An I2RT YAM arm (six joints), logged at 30 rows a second.
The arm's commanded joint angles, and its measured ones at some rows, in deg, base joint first. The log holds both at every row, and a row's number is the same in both.
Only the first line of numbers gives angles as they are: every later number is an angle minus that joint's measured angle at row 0.
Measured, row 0: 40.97 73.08 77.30 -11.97 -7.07 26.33
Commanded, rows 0 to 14: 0.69 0.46 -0.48 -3.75 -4.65 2.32; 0.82 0.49 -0.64 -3.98 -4.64 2.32; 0.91 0.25 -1.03 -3.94 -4.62 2.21; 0.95 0.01 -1.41 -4.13 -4.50 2.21; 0.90 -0.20 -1.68 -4.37 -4.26 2.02; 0.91 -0.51 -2.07 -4.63 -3.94 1.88; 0.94 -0.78 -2.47 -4.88 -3.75 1.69; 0.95 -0.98 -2.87 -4.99 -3.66 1.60; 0.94 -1.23 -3.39 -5.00 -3.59 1.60; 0.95 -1.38 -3.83 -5.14 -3.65 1.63; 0.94 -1.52 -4.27 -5.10 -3.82 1.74; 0.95 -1.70 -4.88 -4.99 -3.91 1.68; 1.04 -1.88 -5.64 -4.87 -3.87 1.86; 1.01 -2.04 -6.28 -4.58 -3.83 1.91; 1.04 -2.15 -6.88 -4.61 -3.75 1.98
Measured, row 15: 0.18 -2.73 -5.01 7.39 4.48 -0.11
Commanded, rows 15 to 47: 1.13 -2.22 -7.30 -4.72 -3.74 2.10; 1.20 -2.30 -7.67 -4.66 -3.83 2.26; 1.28 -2.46 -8.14 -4.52 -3.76 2.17; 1.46 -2.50 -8.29 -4.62 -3.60 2.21; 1.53 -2.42 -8.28 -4.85 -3.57 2.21; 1.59 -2.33 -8.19 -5.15 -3.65 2.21; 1.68 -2.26 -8.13 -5.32 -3.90 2.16; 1.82 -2.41 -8.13 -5.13 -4.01 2.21; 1.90 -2.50 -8.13 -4.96 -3.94 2.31; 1.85 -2.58 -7.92 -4.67 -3.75 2.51; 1.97 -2.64 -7.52 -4.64 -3.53 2.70; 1.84 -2.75 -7.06 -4.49 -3.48 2.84; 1.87 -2.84 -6.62 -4.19 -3.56 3.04; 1.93 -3.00 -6.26 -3.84 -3.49 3.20; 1.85 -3.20 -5.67 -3.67 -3.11 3.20; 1.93 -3.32 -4.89 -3.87 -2.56 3.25; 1.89 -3.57 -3.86 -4.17 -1.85 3.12; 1.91 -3.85 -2.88 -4.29 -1.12 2.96; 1.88 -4.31 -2.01 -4.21 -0.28 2.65; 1.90 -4.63 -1.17 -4.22 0.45 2.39; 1.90 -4.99 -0.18 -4.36 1.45 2.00; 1.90 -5.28 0.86 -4.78 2.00 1.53; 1.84 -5.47 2.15 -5.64 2.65 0.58; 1.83 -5.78 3.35 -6.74 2.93 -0.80; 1.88 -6.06 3.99 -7.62 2.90 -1.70; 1.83 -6.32 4.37 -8.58 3.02 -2.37; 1.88 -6.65 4.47 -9.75 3.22 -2.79; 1.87 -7.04 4.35 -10.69 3.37 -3.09; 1.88 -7.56 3.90 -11.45 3.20 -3.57; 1.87 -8.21 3.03 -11.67 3.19 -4.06; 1.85 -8.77 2.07 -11.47 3.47 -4.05; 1.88 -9.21 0.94 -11.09 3.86 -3.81; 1.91 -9.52 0.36 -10.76 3.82 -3.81
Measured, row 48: 1.77 -8.74 1.68 -9.31 2.75 -2.54
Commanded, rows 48 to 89: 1.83 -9.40 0.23 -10.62 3.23 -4.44; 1.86 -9.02 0.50 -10.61 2.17 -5.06; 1.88 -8.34 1.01 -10.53 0.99 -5.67; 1.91 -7.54 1.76 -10.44 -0.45 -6.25; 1.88 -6.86 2.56 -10.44 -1.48 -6.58; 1.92 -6.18 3.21 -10.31 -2.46 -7.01; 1.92 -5.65 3.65 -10.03 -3.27 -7.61; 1.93 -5.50 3.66 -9.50 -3.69 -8.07; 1.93 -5.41 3.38 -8.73 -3.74 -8.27; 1.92 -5.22 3.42 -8.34 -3.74 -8.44; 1.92 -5.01 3.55 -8.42 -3.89 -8.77; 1.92 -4.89 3.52 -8.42 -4.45 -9.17; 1.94 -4.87 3.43 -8.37 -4.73 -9.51; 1.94 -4.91 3.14 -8.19 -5.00 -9.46; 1.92 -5.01 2.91 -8.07 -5.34 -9.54; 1.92 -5.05 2.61 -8.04 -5.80 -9.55; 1.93 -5.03 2.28 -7.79 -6.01 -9.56; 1.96 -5.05 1.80 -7.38 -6.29 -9.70; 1.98 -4.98 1.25 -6.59 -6.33 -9.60; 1.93 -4.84 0.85 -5.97 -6.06 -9.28; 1.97 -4.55 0.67 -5.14 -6.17 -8.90; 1.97 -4.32 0.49 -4.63 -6.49 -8.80; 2.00 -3.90 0.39 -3.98 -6.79 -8.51; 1.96 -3.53 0.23 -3.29 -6.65 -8.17; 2.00 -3.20 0.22 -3.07 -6.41 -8.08; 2.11 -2.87 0.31 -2.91 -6.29 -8.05; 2.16 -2.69 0.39 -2.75 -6.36 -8.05; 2.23 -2.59 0.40 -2.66 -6.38 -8.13; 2.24 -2.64 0.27 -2.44 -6.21 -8.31; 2.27 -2.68 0.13 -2.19 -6.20 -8.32; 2.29 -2.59 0.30 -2.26 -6.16 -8.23; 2.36 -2.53 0.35 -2.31 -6.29 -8.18; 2.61 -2.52 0.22 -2.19 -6.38 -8.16; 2.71 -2.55 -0.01 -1.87 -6.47 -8.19; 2.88 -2.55 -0.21 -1.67 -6.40 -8.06; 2.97 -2.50 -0.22 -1.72 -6.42 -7.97; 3.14 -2.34 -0.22 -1.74 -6.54 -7.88; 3.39 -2.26 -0.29 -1.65 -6.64 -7.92; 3.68 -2.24 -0.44 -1.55 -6.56 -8.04; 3.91 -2.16 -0.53 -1.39 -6.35 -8.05; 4.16 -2.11 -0.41 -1.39 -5.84 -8.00; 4.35 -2.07 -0.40 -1.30 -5.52 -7.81
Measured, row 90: 3.45 -2.30 -0.40 -3.91 -3.02 -9.62
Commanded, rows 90 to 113: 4.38 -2.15 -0.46 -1.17 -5.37 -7.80; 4.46 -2.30 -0.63 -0.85 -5.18 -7.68; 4.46 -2.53 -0.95 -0.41 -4.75 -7.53; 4.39 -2.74 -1.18 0.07 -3.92 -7.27; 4.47 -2.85 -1.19 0.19 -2.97 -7.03; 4.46 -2.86 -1.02 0.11 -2.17 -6.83; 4.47 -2.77 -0.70 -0.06 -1.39 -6.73; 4.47 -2.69 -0.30 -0.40 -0.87 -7.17; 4.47 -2.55 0.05 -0.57 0.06 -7.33; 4.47 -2.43 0.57 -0.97 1.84 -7.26; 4.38 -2.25 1.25 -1.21 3.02 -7.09; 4.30 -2.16 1.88 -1.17 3.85 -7.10; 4.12 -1.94 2.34 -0.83 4.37 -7.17; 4.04 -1.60 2.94 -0.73 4.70 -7.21; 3.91 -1.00 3.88 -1.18 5.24 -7.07; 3.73 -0.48 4.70 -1.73 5.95 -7.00; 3.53 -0.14 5.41 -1.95 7.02 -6.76; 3.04 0.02 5.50 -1.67 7.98 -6.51; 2.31 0.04 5.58 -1.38 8.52 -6.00; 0.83 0.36 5.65 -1.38 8.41 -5.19; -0.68 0.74 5.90 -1.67 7.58 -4.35; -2.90 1.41 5.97 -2.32 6.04 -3.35; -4.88 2.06 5.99 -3.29 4.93 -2.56; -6.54 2.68 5.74 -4.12 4.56 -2.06
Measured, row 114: -3.71 1.48 5.55 -3.12 5.31 -4.96
